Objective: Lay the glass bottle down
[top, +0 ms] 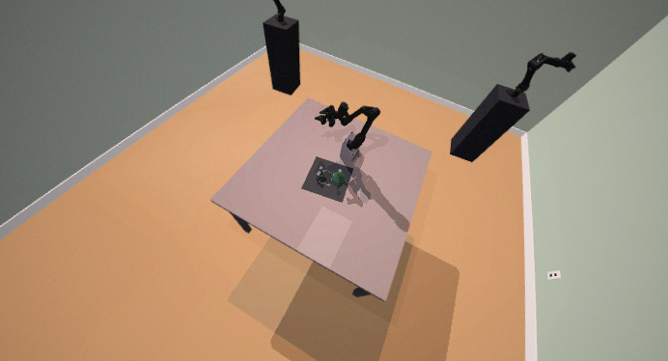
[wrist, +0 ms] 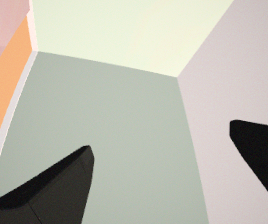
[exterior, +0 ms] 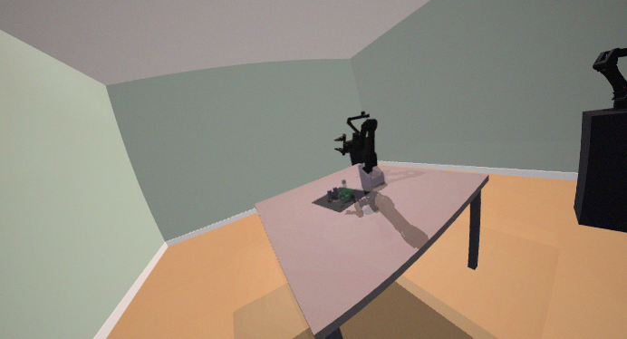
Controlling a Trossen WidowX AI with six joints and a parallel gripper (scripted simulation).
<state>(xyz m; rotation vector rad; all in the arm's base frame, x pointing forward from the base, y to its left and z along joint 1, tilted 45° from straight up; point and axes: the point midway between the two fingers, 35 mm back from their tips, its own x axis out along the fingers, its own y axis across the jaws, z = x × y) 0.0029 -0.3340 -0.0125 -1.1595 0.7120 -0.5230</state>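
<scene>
Right now my gripper tip is 290 mm to the right of the green glass bottle, 270 mm above it and 210 mm short of it. From my gripper tip the other things lie so: dark mat 360 mm below, 220 mm ahead, 210 mm to the left.
</scene>
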